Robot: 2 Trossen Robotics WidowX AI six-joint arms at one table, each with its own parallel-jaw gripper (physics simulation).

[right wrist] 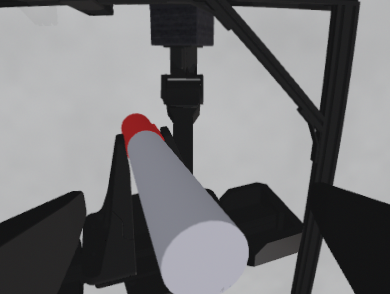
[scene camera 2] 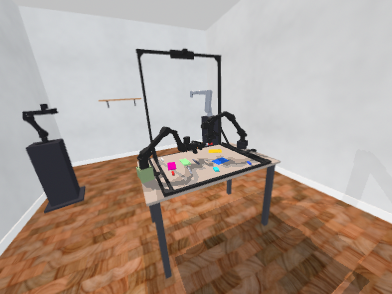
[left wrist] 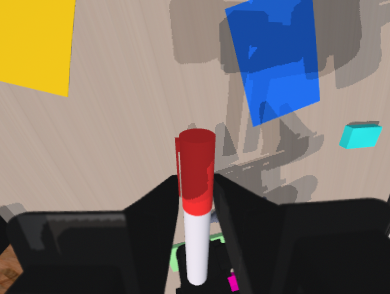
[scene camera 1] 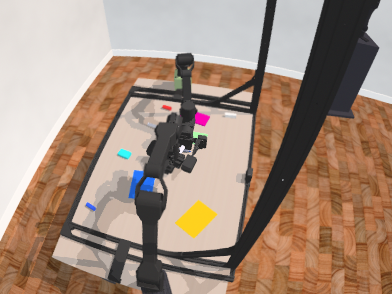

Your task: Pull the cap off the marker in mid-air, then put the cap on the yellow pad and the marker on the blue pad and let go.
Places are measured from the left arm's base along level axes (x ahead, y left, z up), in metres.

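Pixels of known places: left gripper, fingertip midpoint: [right wrist: 142,132] [scene camera 2: 209,144] [left wrist: 195,181]; right gripper, fingertip midpoint: [right wrist: 199,198] [scene camera 2: 203,143] [left wrist: 178,257] [scene camera 1: 180,154]; left arm's base at its link origin: [right wrist: 183,45] [scene camera 2: 242,140] [scene camera 1: 153,284]; right arm's base at its link origin: [scene camera 2: 144,167].
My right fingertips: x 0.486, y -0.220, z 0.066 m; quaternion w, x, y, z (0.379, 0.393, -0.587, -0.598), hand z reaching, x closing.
Observation:
For each thing: its middle in the pictures, then the offset to it from my right fingertips.
- marker's white body at the middle of its body: [right wrist: 153,161] [left wrist: 197,226] dx -0.003, dy +0.022, dz -0.011 m
- yellow pad at the middle of its body: [left wrist: 19,13] [scene camera 1: 196,218] [scene camera 2: 215,151] dx -0.225, dy -0.005, dz -0.154 m
- blue pad at the middle of its body: [left wrist: 279,60] [scene camera 1: 142,184] [scene camera 2: 220,160] dx -0.007, dy +0.187, dz -0.154 m
- cyan block at the middle of its body: [left wrist: 360,136] [scene camera 1: 124,153] dx +0.183, dy +0.249, dz -0.146 m
- small blue block at the middle of its body: [scene camera 1: 90,206] dx -0.077, dy +0.445, dz -0.143 m
- magenta pad at the middle of its body: [left wrist: 223,283] [scene camera 1: 194,117] dx +0.337, dy -0.144, dz -0.150 m
- red block at the middle of its body: [scene camera 1: 167,107] dx +0.440, dy -0.016, dz -0.143 m
- white block at the middle of its body: [scene camera 1: 230,115] dx +0.294, dy -0.333, dz -0.143 m
The marker's white body [left wrist: 197,245] [right wrist: 165,185] [scene camera 1: 184,149] and its red cap [left wrist: 196,165] [right wrist: 135,125] are joined, in mid-air. My left gripper [left wrist: 195,181] [right wrist: 142,132] is shut on the red cap. My right gripper [right wrist: 199,198] is open; its fingers stand wide apart on either side of the marker's white end and do not touch it. The yellow pad [scene camera 1: 196,219] [scene camera 2: 215,151] [left wrist: 32,45] and the blue pad [scene camera 1: 142,177] [scene camera 2: 220,161] [left wrist: 295,92] lie flat on the table. In scene camera 1 the arms hide the cap.
A cyan block [scene camera 1: 124,154] [left wrist: 361,136] and a small blue block [scene camera 1: 90,206] lie beyond the blue pad. A magenta pad [scene camera 1: 202,119], a red block [scene camera 1: 167,107] and a white block [scene camera 1: 230,115] lie at the far end. A black frame [scene camera 1: 101,155] rims the table.

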